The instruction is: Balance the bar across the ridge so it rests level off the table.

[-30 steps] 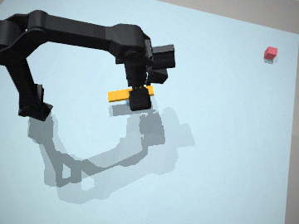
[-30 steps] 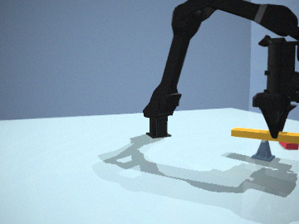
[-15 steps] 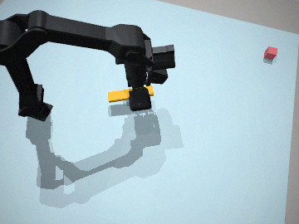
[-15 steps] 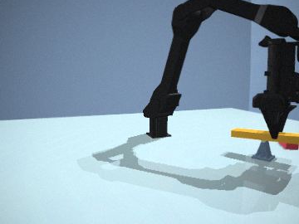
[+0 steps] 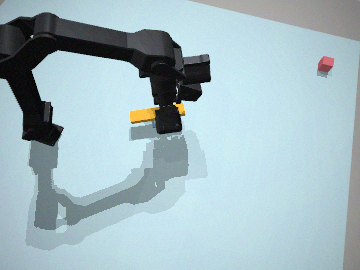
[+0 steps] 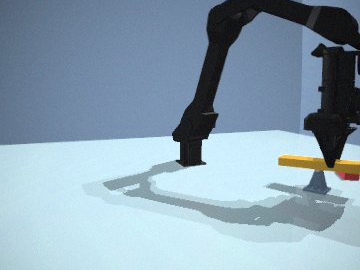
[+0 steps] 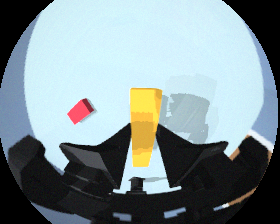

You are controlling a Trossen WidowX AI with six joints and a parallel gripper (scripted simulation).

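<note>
Now: gripper tip 2 cm past the orange bar and 1 cm to the left of it. From my gripper tip the other things lie so: ridge (2 cm behind, 1 cm to the right, 1 cm below); flat red block (6 cm behind, 13 cm to the left, 4 cm below); small red cube (42 cm ahead, 34 cm to the left, 4 cm below).
</note>
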